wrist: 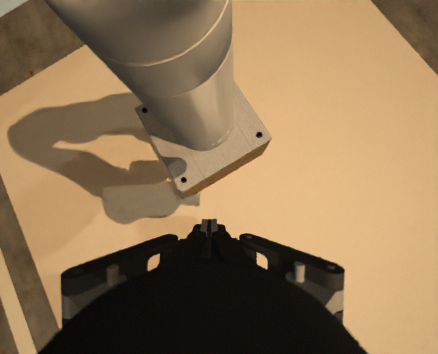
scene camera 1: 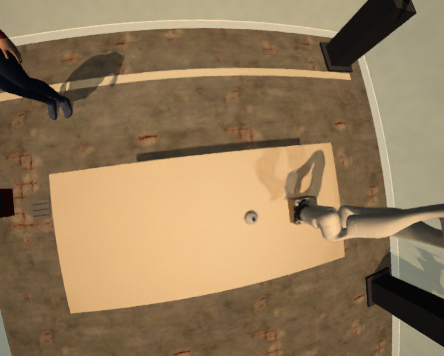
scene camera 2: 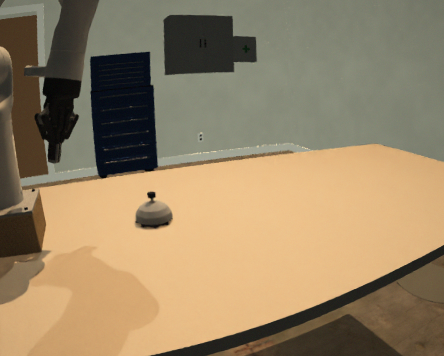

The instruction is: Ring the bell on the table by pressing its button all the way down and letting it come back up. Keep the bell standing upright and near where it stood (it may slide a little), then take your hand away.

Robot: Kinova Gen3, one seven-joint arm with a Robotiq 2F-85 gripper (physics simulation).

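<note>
The bell is a grey dome with a black button on top. It stands upright on the tan table, and the button is up. The bell does not show in the wrist view. My gripper is shut and empty, fingertips pointing down. In scene camera 2 it hangs above table height, to the left of the bell and higher than its button, well apart from it. In scene camera 1 the black gripper body is near the arm's base, right of the bell.
The arm's base block stands on the table close to the gripper. A person is on the floor beyond the table's upper left. Two dark posts stand off the right end. A blue cabinet is behind.
</note>
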